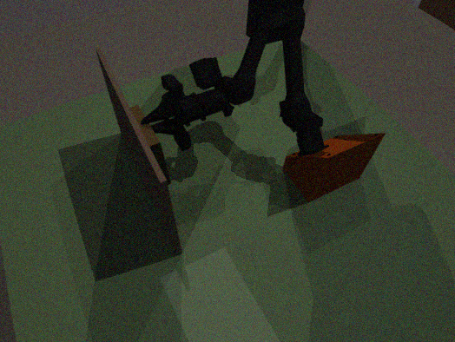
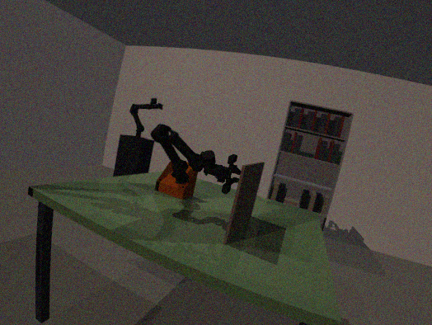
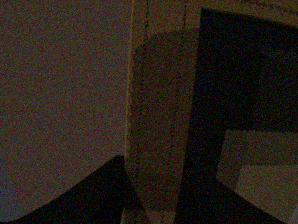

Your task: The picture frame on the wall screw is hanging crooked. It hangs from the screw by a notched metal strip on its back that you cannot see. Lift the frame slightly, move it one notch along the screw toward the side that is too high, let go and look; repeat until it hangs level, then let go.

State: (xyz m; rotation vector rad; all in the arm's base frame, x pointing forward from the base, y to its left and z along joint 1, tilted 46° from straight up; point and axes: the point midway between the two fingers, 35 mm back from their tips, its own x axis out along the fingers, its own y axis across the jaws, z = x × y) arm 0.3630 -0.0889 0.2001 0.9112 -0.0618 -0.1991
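Now: gripper tip 5 cm above the picture frame, 1 cm to the right of it and 1 cm short of it. Round my gripper tip: wall panel: 7 cm below, 2 cm ahead, 1 cm to the right.
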